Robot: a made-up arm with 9 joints. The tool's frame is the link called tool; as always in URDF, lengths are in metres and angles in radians. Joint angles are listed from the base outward.
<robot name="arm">
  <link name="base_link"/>
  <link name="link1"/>
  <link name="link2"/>
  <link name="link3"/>
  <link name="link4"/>
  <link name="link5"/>
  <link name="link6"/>
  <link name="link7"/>
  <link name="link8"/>
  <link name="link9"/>
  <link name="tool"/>
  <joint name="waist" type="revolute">
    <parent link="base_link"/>
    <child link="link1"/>
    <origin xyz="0 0 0.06"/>
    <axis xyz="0 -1 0"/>
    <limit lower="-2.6" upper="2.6"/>
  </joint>
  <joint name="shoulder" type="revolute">
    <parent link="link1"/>
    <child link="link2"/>
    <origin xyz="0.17 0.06 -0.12"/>
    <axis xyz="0 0 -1"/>
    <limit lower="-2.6" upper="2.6"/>
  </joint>
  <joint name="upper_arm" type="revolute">
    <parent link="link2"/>
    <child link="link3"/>
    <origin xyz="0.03 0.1 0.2"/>
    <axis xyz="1 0 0"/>
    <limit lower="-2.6" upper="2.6"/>
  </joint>
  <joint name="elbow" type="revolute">
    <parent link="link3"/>
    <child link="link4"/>
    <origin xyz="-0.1 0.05 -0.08"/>
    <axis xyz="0 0 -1"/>
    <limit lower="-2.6" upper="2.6"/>
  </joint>
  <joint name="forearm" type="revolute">
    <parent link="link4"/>
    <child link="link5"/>
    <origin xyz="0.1 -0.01 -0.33"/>
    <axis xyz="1 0 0"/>
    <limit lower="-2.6" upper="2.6"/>
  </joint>
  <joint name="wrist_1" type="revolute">
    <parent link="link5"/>
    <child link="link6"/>
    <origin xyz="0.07 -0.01 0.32"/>
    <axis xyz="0 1 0"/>
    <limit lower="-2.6" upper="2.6"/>
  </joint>
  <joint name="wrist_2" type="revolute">
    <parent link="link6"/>
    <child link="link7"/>
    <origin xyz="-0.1 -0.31 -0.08"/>
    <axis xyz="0 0 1"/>
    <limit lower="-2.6" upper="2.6"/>
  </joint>
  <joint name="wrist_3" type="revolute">
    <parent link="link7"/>
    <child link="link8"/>
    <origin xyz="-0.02 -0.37 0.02"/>
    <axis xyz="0 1 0"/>
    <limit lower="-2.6" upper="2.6"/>
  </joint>
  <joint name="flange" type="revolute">
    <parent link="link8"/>
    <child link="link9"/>
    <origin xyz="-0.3 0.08 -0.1"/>
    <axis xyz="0 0 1"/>
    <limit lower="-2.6" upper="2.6"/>
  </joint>
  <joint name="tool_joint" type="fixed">
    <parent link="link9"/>
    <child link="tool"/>
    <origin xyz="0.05 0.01 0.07"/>
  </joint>
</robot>
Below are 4 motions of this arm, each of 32 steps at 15 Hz.
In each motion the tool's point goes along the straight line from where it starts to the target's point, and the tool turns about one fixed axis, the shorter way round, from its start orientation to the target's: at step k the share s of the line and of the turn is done. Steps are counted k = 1, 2, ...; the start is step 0. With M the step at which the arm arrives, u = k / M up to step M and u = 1 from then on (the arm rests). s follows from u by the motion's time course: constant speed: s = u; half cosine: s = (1 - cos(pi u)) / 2; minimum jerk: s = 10 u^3 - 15 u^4 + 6 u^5.
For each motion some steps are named. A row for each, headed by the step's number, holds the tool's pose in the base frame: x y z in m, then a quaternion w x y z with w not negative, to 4 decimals.
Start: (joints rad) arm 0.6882 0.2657 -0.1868 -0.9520 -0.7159 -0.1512 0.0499 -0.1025 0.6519
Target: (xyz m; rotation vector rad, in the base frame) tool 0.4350 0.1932 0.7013 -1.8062 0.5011 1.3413
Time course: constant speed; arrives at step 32
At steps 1, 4, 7, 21, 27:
1: 0.0536 -0.1321 0.3896 0.5988 -0.5924 -0.2464 0.4794
4: 0.0905 -0.1006 0.4197 0.5862 -0.6118 -0.2043 0.4902
7: 0.1274 -0.0691 0.4499 0.5723 -0.6297 -0.1617 0.4999
21: 0.2997 0.0778 0.5907 0.4896 -0.6923 0.0407 0.5286
27: 0.3735 0.1407 0.6510 0.4459 -0.7081 0.1273 0.5325

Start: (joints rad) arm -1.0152 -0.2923 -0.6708 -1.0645 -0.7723 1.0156 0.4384 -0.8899 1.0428
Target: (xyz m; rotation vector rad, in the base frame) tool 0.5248 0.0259 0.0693 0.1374 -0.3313 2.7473
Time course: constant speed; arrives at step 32
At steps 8, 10, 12, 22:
8: 0.4634 0.1189 0.0849 0.0484 0.0742 0.2655 0.9600
10: 0.4685 0.1111 0.0836 0.0604 0.0725 0.2344 0.9675
12: 0.4737 0.1034 0.0823 0.0723 0.0708 0.2030 0.9739
22: 0.4992 0.0646 0.0758 0.1303 0.0606 0.0434 0.9887

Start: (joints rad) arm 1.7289 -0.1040 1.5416 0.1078 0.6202 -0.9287 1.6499 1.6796 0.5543
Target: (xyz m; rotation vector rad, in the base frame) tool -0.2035 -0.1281 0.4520 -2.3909 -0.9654 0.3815
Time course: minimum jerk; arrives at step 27
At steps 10, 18, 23, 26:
10: 0.2812 0.1661 0.3015 0.4355 -0.4874 -0.5934 0.4698
18: -0.0646 -0.0438 0.4089 0.3264 -0.7982 -0.4425 0.2462
23: -0.1865 -0.1178 0.4467 0.2724 -0.8754 -0.3683 0.1543
26: -0.2032 -0.1279 0.4519 0.2645 -0.8845 -0.3574 0.1414

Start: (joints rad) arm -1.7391 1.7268 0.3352 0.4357 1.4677 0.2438 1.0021 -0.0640 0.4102
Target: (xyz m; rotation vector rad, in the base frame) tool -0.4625 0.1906 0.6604 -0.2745 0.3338 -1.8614
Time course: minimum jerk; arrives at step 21
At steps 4, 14, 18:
4: -1.0440 0.1247 -0.0988 0.9731 -0.1810 -0.0672 -0.1260
14: -0.5911 0.1760 0.4925 0.7121 -0.1406 0.0998 -0.6806
18: -0.4768 0.1890 0.6418 0.5932 -0.1201 0.1381 -0.7840

